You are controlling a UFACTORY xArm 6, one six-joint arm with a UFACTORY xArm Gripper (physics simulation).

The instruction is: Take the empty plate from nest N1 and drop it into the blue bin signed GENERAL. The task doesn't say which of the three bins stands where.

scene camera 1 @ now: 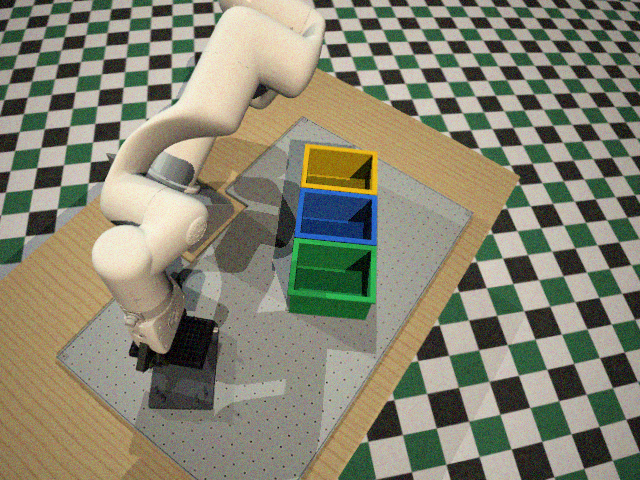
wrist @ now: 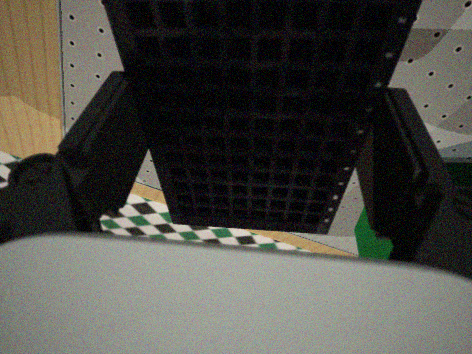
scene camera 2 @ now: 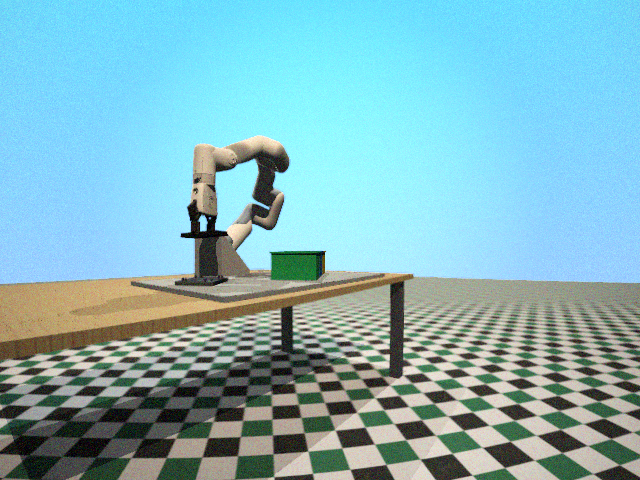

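Seen in the pictures: gripper, fingertip midpoint: [scene camera 1: 169, 337] [wrist: 252, 113] [scene camera 2: 203, 234]; arm's base, origin of the base link: [scene camera 1: 172, 179] [scene camera 2: 221, 251].
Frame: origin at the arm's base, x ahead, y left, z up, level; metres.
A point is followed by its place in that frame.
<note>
My gripper [scene camera 2: 203, 230] {x 0.291, y -0.256, z 0.056 m} [wrist: 252, 113] {x 0.291, y -0.256, z 0.056 m} is shut on the black plate [scene camera 1: 193, 341] {x 0.329, y -0.235, z 0.065 m} [scene camera 2: 217, 235] {x 0.325, y -0.223, z 0.054 m} [wrist: 260, 125] {x 0.293, y -0.251, z 0.059 m}, which has a grid of small wells. One finger is on each side of it. The plate is roughly level, well above the dark grey nest [scene camera 1: 180, 390] {x 0.325, y -0.298, z -0.087 m} [scene camera 2: 200, 281] {x 0.353, y -0.301, z -0.087 m} and apart from it. The part of the nest that shows in scene camera 1 is empty; the plate and arm cover the rest. The blue bin [scene camera 1: 333, 206] {x 0.296, y 0.206, z -0.041 m} is open-topped and stands in the middle of a row of three. No signs are readable.
The yellow bin [scene camera 1: 333, 162] {x 0.215, y 0.309, z -0.041 m} stands behind the blue one. The green bin [scene camera 1: 330, 305] {x 0.440, y 0.011, z -0.042 m} [scene camera 2: 294, 266] {x 0.443, y 0.012, z -0.051 m} [wrist: 371, 241] {x 0.452, y 0.019, z -0.044 m} is on its near side, nearer the nest. The bins stand on the grey perforated board [scene camera 1: 253, 428] {x 0.476, y -0.258, z -0.099 m}, which lies on the wooden table [scene camera 1: 41, 413] {x 0.148, y -0.509, z -0.112 m}.
</note>
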